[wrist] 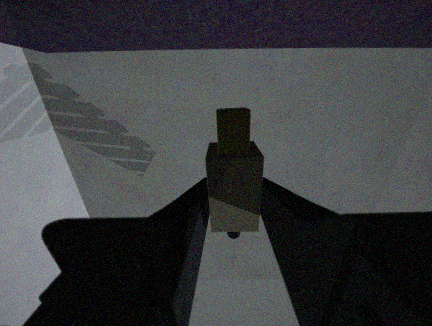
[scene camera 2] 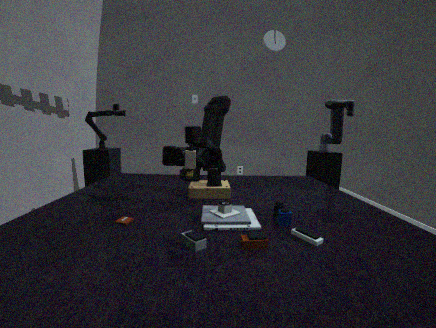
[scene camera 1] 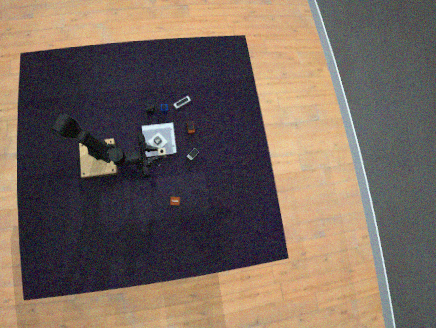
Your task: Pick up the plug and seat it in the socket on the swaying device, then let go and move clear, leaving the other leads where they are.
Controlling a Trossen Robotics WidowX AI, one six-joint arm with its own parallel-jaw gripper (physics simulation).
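The plug (scene camera 1: 162,151) (scene camera 2: 190,159) (wrist: 235,185) is a pale beige block with a yellow tip. My gripper (scene camera 1: 158,152) (scene camera 2: 190,163) (wrist: 232,183) is shut on it and holds it well above the table, with the yellow tip pointing down in scene camera 2. From above, the plug overlaps the lower edge of the device's grey slab (scene camera 1: 168,132) (scene camera 2: 209,216). The socket (scene camera 1: 158,140) (scene camera 2: 225,207), a small grey block with a dark top opening, stands on a white plate on that slab. The plug and the socket are apart. The socket does not show in the wrist view.
Beyond the device lie a grey block (scene camera 1: 193,153) (scene camera 2: 196,240), an orange block (scene camera 1: 191,128) (scene camera 2: 255,243) and a white bar (scene camera 1: 182,102) (scene camera 2: 307,236). A blue block (scene camera 1: 164,107) (scene camera 2: 285,218) and a black piece (scene camera 1: 150,110) lie beside it. A flat orange piece (scene camera 1: 174,201) (scene camera 2: 124,220) lies apart.
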